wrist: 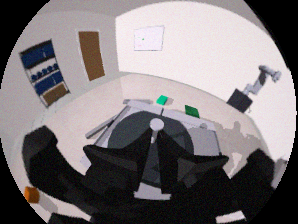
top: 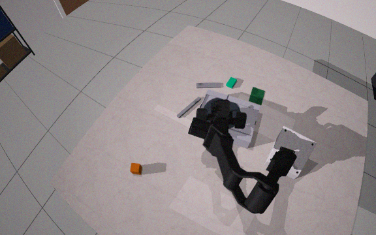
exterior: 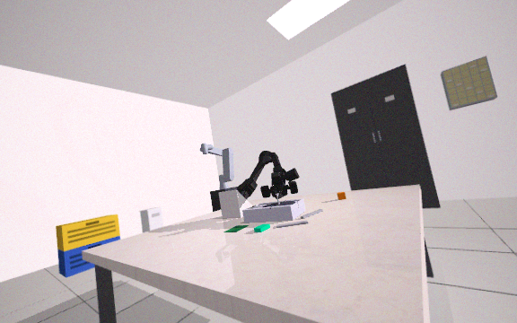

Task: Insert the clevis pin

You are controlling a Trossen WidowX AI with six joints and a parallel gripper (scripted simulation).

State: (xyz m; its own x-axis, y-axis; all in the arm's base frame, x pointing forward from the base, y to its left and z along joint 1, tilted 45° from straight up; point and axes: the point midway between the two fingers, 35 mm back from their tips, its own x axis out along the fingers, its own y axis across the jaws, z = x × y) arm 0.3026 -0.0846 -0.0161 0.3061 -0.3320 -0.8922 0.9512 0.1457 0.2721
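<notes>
My gripper tip is 1 cm above the steel clevis pin. Also, from my gripper tip: steel tray 3 cm behind, 4 cm below; dark aluminium disc 3 cm below; orange cube 21 cm ahead, 37 cm to the left, 7 cm below.
</notes>
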